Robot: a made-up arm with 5 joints.
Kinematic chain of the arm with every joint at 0, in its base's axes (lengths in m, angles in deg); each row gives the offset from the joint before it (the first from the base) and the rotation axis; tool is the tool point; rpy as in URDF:
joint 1: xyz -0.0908 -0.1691 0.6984 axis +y
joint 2: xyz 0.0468 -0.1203 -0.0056 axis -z
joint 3: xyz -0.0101 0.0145 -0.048 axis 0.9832 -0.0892 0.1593
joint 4: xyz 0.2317 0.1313 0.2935 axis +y
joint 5: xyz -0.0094 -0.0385 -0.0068 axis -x
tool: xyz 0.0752 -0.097 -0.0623 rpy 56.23 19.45 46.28
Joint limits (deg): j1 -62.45..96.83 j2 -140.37..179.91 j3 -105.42..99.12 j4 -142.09..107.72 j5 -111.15..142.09
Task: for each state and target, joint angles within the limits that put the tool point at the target. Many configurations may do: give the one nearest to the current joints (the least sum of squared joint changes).
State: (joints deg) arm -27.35 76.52 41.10 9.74 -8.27
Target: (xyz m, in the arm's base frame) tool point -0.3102 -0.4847 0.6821
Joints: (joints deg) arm -35.43 113.39 53.04 8.63 3.18
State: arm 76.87 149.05 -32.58 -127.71 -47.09
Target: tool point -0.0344 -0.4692 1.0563
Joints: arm 43.33 178.34 -25.63 -135.03 -10.04
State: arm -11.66 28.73 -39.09 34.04 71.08
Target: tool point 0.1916 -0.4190 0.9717
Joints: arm -15.19 41.74 -27.74 42.95 54.20
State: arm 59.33 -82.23 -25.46 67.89 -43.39
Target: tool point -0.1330 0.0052 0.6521
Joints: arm 59.14 -59.52 -54.85 34.30 -71.36
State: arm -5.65 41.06 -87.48 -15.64 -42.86
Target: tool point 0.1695 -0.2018 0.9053
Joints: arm -41.45 8.95 -63.94 21.93 -33.00
